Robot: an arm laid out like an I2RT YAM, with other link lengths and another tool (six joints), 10 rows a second.
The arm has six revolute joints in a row. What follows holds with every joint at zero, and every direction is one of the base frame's.
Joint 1 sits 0.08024 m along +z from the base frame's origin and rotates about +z.
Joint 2 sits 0.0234 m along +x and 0.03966 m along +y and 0.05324 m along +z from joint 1 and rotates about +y.
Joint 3 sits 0.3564 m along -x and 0.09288 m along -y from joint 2 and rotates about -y.
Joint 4 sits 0.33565 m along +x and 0.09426 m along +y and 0.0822 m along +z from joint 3 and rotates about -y.
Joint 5 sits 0.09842 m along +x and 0.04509 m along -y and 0.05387 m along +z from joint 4 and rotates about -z.
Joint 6 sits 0.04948 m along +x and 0.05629 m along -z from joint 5 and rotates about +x.
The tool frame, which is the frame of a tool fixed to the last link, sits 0.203 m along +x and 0.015 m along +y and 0.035 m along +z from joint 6; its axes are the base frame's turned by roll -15.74, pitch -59.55 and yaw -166.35 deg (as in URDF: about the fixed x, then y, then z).
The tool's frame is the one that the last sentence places.
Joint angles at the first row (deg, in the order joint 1, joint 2, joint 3, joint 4, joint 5, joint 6):
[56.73 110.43 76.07 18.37 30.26 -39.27]
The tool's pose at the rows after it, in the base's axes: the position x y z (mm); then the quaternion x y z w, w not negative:
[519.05 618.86 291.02 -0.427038 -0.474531 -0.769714 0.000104]
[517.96 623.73 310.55 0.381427 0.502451 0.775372 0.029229]
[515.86 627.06 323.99 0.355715 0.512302 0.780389 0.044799]
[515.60 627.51 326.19 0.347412 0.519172 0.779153 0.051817]
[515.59 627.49 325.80 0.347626 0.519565 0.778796 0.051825]
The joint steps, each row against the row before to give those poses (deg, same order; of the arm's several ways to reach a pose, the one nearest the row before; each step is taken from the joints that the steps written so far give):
[0.44 0.00 0.00 5.09 0.20 -10.82]
[0.17 0.00 0.00 4.29 -0.02 -8.10]
[0.24 0.00 0.00 2.77 0.02 -4.16]
[0.02 0.00 0.00 0.57 -0.02 -1.68]
[0.00 0.00 0.00 -0.06 0.00 0.00]

